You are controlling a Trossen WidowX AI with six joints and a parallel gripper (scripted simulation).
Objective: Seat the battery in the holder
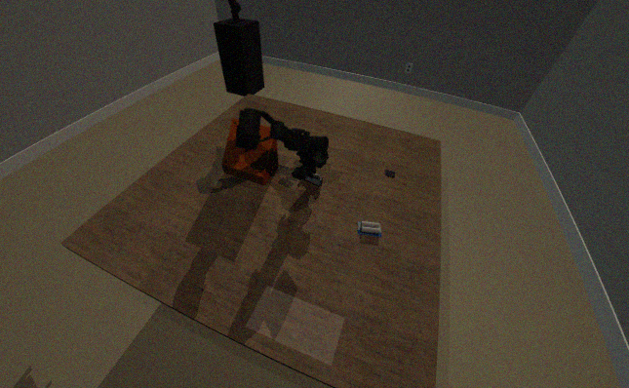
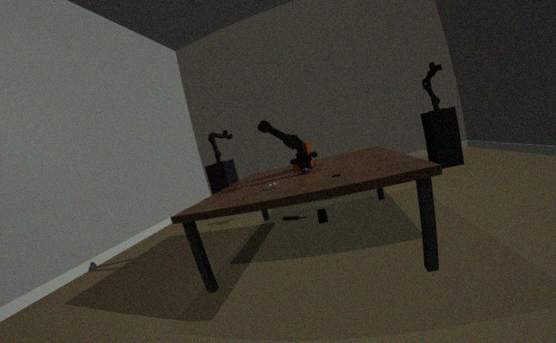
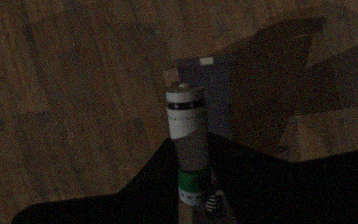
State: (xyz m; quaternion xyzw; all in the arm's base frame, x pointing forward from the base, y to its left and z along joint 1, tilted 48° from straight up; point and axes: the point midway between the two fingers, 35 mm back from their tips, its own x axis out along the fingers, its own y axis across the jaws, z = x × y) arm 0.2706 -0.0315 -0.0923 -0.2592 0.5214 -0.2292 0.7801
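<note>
My gripper tip is 1 cm below the battery. Also, from my gripper tip: black battery cover 32 cm ahead, 21 cm to the left, 1 cm below; then battery blister pack 31 cm ahead, 15 cm to the right, 1 cm below.
</note>
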